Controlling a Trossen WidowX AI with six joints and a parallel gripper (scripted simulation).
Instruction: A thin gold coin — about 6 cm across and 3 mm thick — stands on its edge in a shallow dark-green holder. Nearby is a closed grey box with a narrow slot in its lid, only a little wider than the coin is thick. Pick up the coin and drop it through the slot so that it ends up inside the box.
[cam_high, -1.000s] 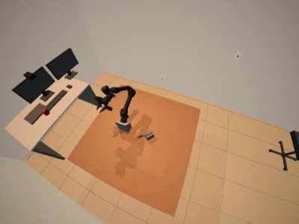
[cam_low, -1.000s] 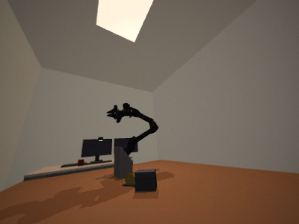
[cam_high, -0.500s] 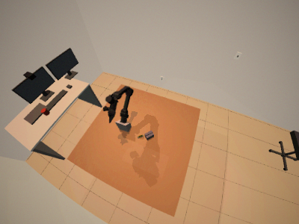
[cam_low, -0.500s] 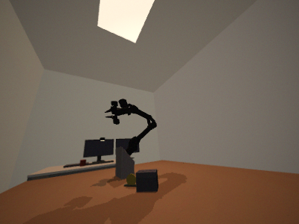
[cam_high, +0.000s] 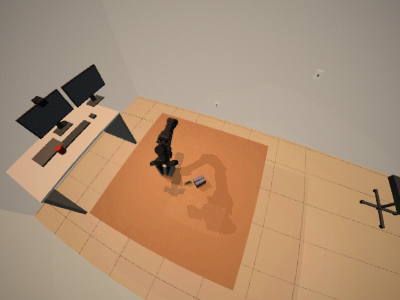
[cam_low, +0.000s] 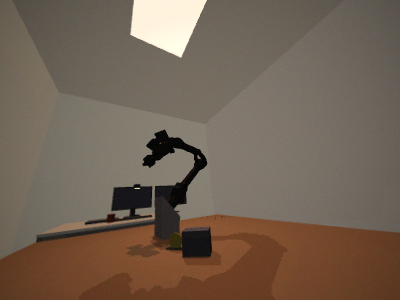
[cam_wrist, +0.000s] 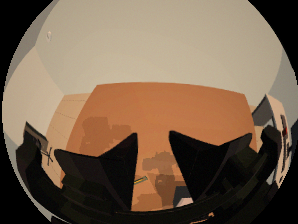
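My gripper tip is now 10 cm short of the gold coin, 11 cm to the right of it and 32 cm above it.
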